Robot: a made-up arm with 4 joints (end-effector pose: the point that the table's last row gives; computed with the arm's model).
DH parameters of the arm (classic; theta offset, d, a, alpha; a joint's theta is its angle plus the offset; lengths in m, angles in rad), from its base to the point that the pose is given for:
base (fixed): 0 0.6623 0.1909 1.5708
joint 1: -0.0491 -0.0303 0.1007 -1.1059
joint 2: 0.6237 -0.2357 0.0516 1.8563
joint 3: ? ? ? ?
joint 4: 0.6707 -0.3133 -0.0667 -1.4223
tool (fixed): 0.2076 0.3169 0 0
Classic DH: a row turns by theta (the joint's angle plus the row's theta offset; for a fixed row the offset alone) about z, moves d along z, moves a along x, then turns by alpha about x.
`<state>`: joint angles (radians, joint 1 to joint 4).
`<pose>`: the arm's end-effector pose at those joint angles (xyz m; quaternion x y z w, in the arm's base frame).
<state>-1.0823 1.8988 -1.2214 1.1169</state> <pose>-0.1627 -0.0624 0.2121 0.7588 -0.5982 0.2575 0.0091</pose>
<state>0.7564 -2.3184 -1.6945 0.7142</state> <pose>0.4247 0.3738 0.8914 0.0480 -0.3972 -0.3552 0.8448</pose>
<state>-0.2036 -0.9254 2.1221 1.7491</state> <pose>0.4726 -0.1852 0.6204 0.8154 0.1878 0.0707 0.5430</pose>
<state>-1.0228 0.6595 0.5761 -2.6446</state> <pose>0.4487 0.2596 0.6683 0.4543 0.6495 0.1055 0.6005</pose>
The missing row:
joint 3: 0.9996 -0.052 -0.0114 -0.9259
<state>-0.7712 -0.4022 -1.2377 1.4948</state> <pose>-0.2415 0.2986 0.4983 0.1686 -0.6035 0.2344 0.7432</pose>
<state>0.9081 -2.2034 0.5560 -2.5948</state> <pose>0.3403 -0.2820 0.7730 0.7175 -0.0168 -0.6184 0.3202</pose>
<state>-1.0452 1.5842 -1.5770 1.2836</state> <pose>-0.1011 -0.1305 0.2500 0.7688 -0.5291 0.3545 0.0578</pose>
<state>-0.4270 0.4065 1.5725 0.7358</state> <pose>0.3706 0.5398 0.6412 -0.2347 -0.7756 -0.5638 0.1594</pose>
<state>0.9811 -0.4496 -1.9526 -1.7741</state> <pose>0.3798 0.5894 0.6957 -0.3040 0.3795 0.1795 0.8552</pose>
